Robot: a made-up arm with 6 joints. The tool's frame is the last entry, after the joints.
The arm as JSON. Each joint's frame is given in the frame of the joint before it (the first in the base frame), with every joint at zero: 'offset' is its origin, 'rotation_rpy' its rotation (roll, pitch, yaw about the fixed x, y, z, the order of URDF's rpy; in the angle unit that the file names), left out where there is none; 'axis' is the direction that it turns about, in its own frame. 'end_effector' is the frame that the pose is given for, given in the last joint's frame.
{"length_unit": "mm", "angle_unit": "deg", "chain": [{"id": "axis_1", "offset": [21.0, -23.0, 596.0], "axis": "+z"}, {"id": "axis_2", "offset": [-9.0, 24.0, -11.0], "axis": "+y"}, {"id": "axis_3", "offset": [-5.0, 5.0, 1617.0], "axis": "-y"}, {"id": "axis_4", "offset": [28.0, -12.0, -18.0], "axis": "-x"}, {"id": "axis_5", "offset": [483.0, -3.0, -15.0], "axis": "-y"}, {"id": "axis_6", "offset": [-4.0, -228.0, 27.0], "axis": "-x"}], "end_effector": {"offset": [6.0, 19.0, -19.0], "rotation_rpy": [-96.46, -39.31, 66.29]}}
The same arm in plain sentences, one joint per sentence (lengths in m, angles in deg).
The arm has six revolute joints in a row. What follows holds with every joint at zero, and every direction is one of the base frame's.
The first joint lies 0.021 m along +x and 0.023 m along -y and 0.596 m along +z from the base frame's origin and rotates about +z.
The second joint lies 0.009 m along -x and 0.024 m along +y and 0.011 m along -z from the first joint and rotates about +y.
The third joint lies 0.005 m along -x and 0.005 m along +y and 1.617 m along +z from the second joint and rotates about -y.
The fourth joint lies 0.028 m along +x and 0.012 m along -y and 0.018 m along -z from the third joint and rotates about -x.
The fifth joint lies 0.483 m along +x and 0.003 m along -y and 0.015 m along -z from the fourth joint and rotates about -y.
The sixth joint lies 0.004 m along -x and 0.228 m along -y and 0.027 m along +z from the fifth joint and rotates about -x.
The tool frame, which is the frame that the pose is given for, lies 0.006 m along +x and 0.019 m along +y and 0.019 m along -z from the sixth joint; its axes are the base frame's turned by roll -96.46, pitch -39.31 and yaw 66.29 deg (as in URDF: about the fixed x, then y, then z).

